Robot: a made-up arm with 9 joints. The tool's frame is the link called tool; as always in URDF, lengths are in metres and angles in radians. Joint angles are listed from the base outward. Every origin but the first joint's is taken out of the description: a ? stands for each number. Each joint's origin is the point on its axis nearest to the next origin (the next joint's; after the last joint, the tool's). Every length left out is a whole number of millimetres.
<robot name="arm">
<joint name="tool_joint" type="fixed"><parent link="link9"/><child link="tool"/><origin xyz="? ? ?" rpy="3.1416 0 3.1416"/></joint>
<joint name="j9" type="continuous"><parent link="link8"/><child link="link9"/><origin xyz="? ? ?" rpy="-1.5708 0 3.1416"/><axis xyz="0 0 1"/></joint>
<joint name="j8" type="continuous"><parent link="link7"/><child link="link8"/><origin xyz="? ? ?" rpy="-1.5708 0 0"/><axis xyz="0 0 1"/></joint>
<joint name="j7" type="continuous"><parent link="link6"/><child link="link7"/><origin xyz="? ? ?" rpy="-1.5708 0 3.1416"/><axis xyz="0 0 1"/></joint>
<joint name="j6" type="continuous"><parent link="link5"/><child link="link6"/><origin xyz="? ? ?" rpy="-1.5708 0 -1.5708"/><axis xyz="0 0 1"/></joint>
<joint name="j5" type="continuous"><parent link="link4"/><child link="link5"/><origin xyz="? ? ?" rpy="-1.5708 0 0"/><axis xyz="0 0 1"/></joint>
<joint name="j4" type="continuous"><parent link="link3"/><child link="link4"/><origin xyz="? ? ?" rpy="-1.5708 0 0"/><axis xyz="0 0 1"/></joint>
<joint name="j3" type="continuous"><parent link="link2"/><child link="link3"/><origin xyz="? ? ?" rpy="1.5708 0 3.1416"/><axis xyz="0 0 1"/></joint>
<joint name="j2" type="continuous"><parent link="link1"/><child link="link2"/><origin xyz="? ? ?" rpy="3.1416 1.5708 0"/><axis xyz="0 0 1"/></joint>
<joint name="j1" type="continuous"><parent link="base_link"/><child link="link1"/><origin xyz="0 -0.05 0.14" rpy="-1.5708 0 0"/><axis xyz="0 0 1"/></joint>
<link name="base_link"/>
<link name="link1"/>
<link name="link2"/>
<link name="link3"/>
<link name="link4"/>
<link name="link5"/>
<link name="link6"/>
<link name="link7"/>
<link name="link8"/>
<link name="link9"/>
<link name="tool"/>
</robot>
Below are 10 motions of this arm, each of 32 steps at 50 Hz.
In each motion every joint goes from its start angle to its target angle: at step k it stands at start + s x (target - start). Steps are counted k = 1, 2, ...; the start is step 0. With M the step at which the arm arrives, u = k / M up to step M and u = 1 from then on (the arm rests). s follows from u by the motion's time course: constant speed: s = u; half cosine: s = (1 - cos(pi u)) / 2; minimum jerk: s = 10 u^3 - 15 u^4 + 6 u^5.
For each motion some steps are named. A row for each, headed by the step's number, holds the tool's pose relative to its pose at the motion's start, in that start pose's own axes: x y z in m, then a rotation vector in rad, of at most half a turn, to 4 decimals.
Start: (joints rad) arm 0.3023 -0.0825 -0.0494 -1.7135 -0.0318 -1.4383 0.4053 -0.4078 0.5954
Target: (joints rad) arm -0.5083 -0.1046 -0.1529 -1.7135 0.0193 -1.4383 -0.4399 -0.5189 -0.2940
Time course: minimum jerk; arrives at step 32
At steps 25, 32:
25: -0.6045 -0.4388 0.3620 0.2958 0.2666 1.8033
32: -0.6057 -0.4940 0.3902 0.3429 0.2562 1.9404

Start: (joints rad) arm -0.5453 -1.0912 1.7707 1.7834 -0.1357 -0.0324 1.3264 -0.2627 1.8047
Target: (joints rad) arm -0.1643 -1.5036 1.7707 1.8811 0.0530 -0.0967 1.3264 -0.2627 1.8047
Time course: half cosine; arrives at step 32
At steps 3, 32:
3: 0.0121 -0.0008 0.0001 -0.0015 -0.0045 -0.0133
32: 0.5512 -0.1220 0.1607 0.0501 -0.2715 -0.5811

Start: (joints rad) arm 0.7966 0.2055 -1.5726 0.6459 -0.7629 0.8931 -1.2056 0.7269 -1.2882
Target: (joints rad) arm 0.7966 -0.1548 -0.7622 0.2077 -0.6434 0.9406 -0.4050 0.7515 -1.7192
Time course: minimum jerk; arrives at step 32
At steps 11, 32:
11: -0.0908 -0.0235 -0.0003 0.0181 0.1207 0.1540
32: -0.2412 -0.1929 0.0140 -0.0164 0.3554 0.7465

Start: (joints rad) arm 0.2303 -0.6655 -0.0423 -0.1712 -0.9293 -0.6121 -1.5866 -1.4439 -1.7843
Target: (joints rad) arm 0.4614 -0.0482 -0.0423 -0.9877 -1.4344 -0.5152 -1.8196 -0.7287 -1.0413
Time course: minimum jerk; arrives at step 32
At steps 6, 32:
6: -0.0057 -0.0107 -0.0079 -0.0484 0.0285 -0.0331
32: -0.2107 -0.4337 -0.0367 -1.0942 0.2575 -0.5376

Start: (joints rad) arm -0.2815 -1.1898 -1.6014 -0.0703 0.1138 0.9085 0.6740 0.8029 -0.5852
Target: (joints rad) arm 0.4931 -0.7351 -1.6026 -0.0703 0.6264 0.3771 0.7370 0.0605 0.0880
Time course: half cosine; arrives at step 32
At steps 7, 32:
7: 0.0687 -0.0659 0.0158 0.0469 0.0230 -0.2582
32: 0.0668 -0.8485 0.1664 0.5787 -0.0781 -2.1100

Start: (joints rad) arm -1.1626 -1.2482 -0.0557 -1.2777 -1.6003 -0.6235 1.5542 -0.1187 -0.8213
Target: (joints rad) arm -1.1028 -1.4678 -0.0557 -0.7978 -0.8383 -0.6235 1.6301 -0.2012 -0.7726
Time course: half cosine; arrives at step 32
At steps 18, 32:
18: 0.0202 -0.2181 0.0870 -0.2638 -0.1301 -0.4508
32: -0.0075 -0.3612 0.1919 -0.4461 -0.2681 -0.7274

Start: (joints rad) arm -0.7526 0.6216 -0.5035 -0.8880 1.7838 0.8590 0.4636 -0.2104 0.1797
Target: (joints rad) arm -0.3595 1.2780 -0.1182 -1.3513 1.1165 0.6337 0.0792 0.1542 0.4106
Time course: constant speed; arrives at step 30
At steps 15, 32:
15: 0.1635 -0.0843 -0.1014 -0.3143 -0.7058 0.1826
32: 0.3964 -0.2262 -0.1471 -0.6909 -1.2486 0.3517

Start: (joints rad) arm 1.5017 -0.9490 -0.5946 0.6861 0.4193 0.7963 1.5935 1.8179 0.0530
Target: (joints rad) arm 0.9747 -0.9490 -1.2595 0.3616 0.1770 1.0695 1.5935 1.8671 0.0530
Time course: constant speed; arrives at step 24
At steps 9, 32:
9: -0.0814 0.0371 0.1385 0.1513 0.1363 0.1243
32: -0.1452 0.0549 0.4478 0.4841 0.3481 0.2738

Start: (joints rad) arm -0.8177 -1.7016 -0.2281 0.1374 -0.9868 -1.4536 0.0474 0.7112 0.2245
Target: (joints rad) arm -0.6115 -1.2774 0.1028 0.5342 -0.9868 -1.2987 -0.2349 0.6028 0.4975
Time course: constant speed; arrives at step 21
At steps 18, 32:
18: -0.2492 0.0069 0.3399 0.1800 0.8864 0.2780
32: -0.2549 -0.0081 0.4101 0.1889 1.0422 0.3167

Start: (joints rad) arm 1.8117 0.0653 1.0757 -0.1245 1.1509 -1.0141 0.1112 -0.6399 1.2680
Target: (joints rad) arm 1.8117 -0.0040 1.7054 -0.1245 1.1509 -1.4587 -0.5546 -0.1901 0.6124
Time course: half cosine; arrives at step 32
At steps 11, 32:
11: -0.1577 -0.0175 0.0453 0.2023 -0.0997 0.4691
32: -0.4460 -0.3450 0.1008 0.9213 -0.5000 1.6082

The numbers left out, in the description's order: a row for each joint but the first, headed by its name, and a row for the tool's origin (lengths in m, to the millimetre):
tool: -0.01 0.27 0
j9: -0.02 -0.31 0
j8: 0.24 -0.15 0
j7: 0.11 0.09 0
j6: 0.01 0.08 0
j5: 0.11 0.37 0
j4: -0.11 0.02 0
j3: 0.11 0.29 0
j2: 0.07 0.18 0

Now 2 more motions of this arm.
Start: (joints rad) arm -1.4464 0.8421 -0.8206 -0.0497 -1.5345 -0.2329 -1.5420 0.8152 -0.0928
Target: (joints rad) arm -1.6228 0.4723 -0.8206 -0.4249 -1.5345 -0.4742 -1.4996 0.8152 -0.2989
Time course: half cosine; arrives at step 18
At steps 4, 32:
4: -0.0307 -0.0508 -0.0402 -0.0972 -0.0125 0.0860
32: -0.1412 -0.5859 -0.1459 -0.8565 0.0047 0.7238

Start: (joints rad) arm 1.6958 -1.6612 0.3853 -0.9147 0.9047 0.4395 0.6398 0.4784 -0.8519
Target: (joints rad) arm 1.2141 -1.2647 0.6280 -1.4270 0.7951 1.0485 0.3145 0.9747 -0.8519
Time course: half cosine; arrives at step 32
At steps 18, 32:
18: -0.3387 0.0636 -0.1069 -0.1682 0.4075 0.5222
32: -0.5742 0.0553 -0.0887 -0.1714 0.6981 0.7597

